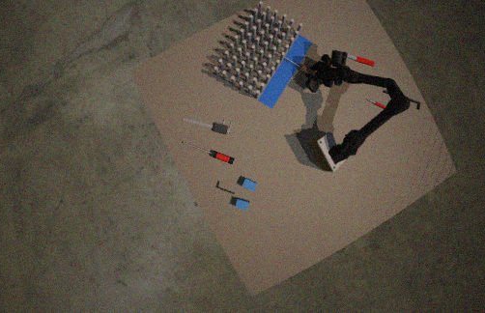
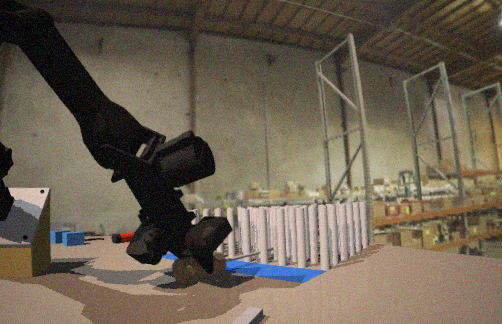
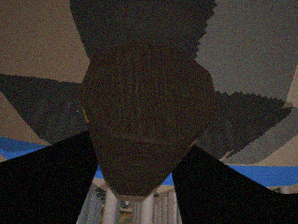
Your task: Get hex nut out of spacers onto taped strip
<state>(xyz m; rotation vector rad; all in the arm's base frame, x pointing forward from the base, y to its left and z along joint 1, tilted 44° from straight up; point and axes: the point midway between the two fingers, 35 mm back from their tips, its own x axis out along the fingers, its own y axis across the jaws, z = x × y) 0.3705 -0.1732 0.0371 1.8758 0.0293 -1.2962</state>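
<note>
The wooden-handled tool lies 90 mm ahead of my gripper tip and 40 mm to the left of it. Also, from my gripper tip: blue taped strip: 60 mm ahead, 80 mm to the left, 10 mm below.
</note>
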